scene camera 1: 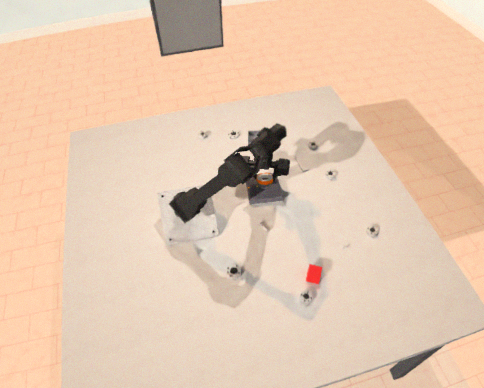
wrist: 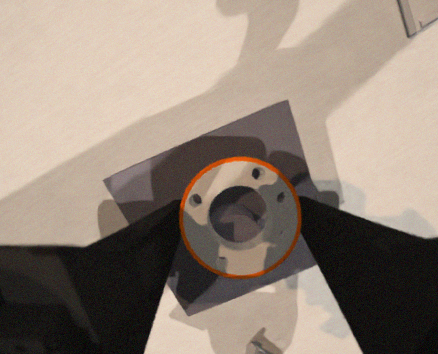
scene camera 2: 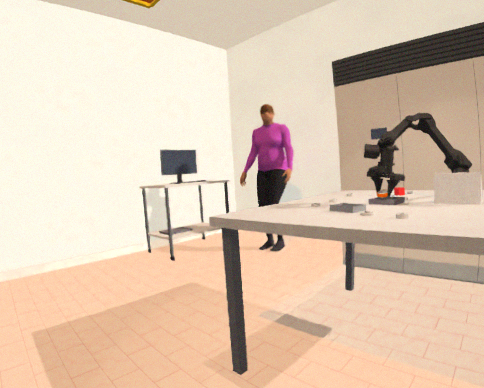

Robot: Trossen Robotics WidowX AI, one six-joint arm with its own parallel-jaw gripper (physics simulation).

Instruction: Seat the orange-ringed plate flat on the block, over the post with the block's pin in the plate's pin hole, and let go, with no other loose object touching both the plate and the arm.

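Seen in the pictures: gripper, between the fingertips: (scene camera 1: 265, 179) (wrist: 238, 205) (scene camera 2: 383, 194); arm's base, origin of its link: (scene camera 1: 184, 206) (scene camera 2: 460, 182).
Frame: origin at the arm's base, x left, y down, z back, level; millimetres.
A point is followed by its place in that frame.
The orange-ringed plate (scene camera 1: 265, 183) {y 32, x 89, z -300 mm} (scene camera 2: 382, 195) {y 46, x 150, z -296 mm} (wrist: 286, 235) {y 35, x 100, z -324 mm} is a grey disc with a large centre hole and several small holes. My gripper (scene camera 1: 264, 177) {y 46, x 123, z -306 mm} (scene camera 2: 385, 194) {y 46, x 123, z -306 mm} (wrist: 238, 205) {y 46, x 123, z -306 mm} is shut on the plate, with a finger at each side of its rim. The plate is over the dark grey square block (scene camera 1: 267, 195) {y 62, x 56, z -303 mm} (scene camera 2: 393, 202) {y 74, x 166, z -238 mm} (wrist: 267, 127) {y 62, x 156, z -341 mm}, whose corners stick out around it in the wrist view. Dark and lighter grey surfaces show through the centre hole. I cannot tell whether the plate touches the block or how the post sits. The block's pin is hidden.
A red cube (scene camera 1: 314, 274) {y 46, x -296, z -388 mm} (scene camera 2: 399, 191) {y 65, x -263, z -383 mm} and several small round parts are spread on the table (scene camera 1: 125, 300) {y 86, x -282, z 212 mm}. A small grey part (scene camera 1: 265, 226) {y 78, x -74, z -272 mm} (wrist: 265, 344) lies near the block. A second dark block (scene camera 1: 253, 134) {y 79, x 421, z -308 mm} (scene camera 2: 347, 207) {y 65, x 425, z -311 mm} lies behind the arm in scene camera 1.
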